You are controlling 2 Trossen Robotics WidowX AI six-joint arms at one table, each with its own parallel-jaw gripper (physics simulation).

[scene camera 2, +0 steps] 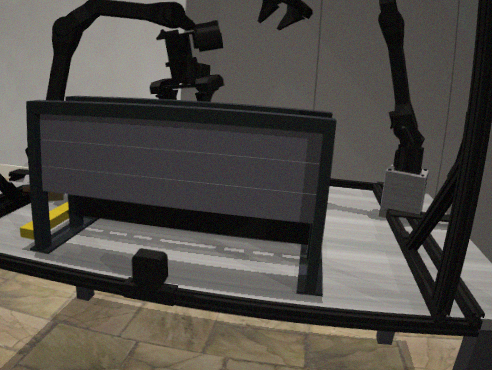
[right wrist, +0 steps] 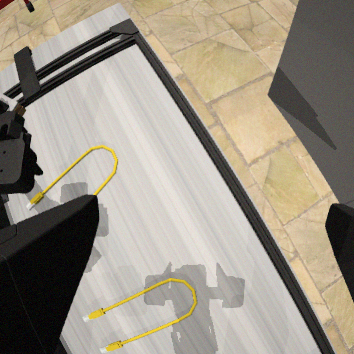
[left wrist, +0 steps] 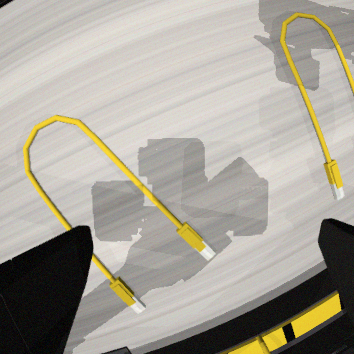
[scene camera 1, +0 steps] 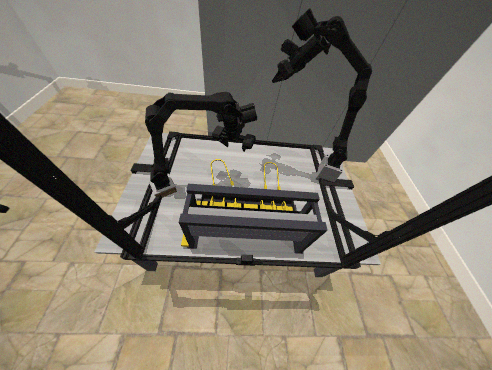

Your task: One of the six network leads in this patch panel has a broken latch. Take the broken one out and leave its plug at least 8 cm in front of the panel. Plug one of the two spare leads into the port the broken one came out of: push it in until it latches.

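Seen in the pictures: left gripper, fingertip midpoint: [right wrist: 38, 202] [left wrist: 209, 236] [scene camera 1: 236, 148]; right gripper, fingertip midpoint: [scene camera 2: 268, 25] [right wrist: 219, 212] [scene camera 1: 276, 79]; left arm's base, origin of the base link: [scene camera 1: 161, 183]; right arm's base, origin of the base link: [scene camera 2: 408, 170] [scene camera 1: 334, 162].
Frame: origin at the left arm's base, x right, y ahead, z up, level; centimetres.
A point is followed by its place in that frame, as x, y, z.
Observation:
The dark patch panel [scene camera 1: 252, 192] {36.5, 26.4, 21.8} [scene camera 2: 180, 165] {48.1, 23.0, 13.2} stands on the table. Yellow plugs [scene camera 1: 250, 206] {31.8, 31.8, -0.3} [left wrist: 315, 317] {32.0, 31.5, -0.3} sit in a row behind its top bar; which latch is broken cannot be made out. One spare lead [scene camera 1: 218, 160] {-5.3, 33.5, -3.8} [left wrist: 191, 237] {13.8, 32.1, -3.1} [right wrist: 102, 146] {-5.7, 30.4, -3.8} lies in a loop on the table behind the panel, at the left in scene camera 1. The other spare lead [scene camera 1: 270, 163] {10.6, 60.3, -3.8} [left wrist: 333, 174] {24.1, 46.6, -3.2} [right wrist: 171, 279] {10.5, 56.1, -3.8} lies to its right. My left gripper [scene camera 1: 235, 145] {8.7, 36.0, 15.5} [scene camera 2: 187, 95] [left wrist: 209, 236] {8.7, 36.0, 15.5} is open and empty above the left spare lead. My right gripper [scene camera 2: 270, 24] {1.7, 58.5, 40.8} [right wrist: 219, 212] {1.7, 58.5, 40.8} is open and empty, high above the table.
A yellow block [scene camera 1: 185, 241] [scene camera 2: 45, 220] lies by the panel's left leg. A small black box [scene camera 1: 247, 259] {52.0, 17.3, 1.0} [scene camera 2: 150, 267] {52.7, 17.4, -0.5} sits on the frame bar at the table's front edge. Dark posts rise at both sides in scene camera 1. The panel's top rails lie just in front of the left gripper.

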